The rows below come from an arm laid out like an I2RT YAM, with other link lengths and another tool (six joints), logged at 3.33 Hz.
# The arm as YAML. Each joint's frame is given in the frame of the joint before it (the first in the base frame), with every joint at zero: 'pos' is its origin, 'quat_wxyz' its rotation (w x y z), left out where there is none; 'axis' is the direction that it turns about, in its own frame. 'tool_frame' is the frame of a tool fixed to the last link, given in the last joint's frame.
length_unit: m
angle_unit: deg
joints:
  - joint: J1
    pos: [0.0, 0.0, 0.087]
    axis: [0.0, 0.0, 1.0]
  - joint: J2
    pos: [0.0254, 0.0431, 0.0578]
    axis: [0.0, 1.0, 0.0]
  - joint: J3
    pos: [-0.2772, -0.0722, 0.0]
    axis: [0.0, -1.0, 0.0]
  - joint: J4
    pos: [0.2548, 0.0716, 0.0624]
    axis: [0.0, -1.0, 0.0]
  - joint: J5
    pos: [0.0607, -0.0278, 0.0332]
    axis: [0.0, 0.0, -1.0]
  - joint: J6
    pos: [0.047, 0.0, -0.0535]
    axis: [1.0, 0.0, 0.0]
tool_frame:
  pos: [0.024, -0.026, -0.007]
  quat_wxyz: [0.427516, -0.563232, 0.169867, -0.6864]
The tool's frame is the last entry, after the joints.
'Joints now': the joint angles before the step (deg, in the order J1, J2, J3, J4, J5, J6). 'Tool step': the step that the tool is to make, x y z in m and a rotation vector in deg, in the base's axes. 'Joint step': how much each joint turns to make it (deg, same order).
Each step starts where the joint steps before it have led.
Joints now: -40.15, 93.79, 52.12, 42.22, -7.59, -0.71
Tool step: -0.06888, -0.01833, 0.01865, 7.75, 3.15, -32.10
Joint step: -4.12, -6.76, 2.24, -17.27, 27.71, 5.33
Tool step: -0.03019, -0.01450, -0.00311, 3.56, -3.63, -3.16
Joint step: -5.60, -1.88, -1.09, -2.49, -3.17, 4.92
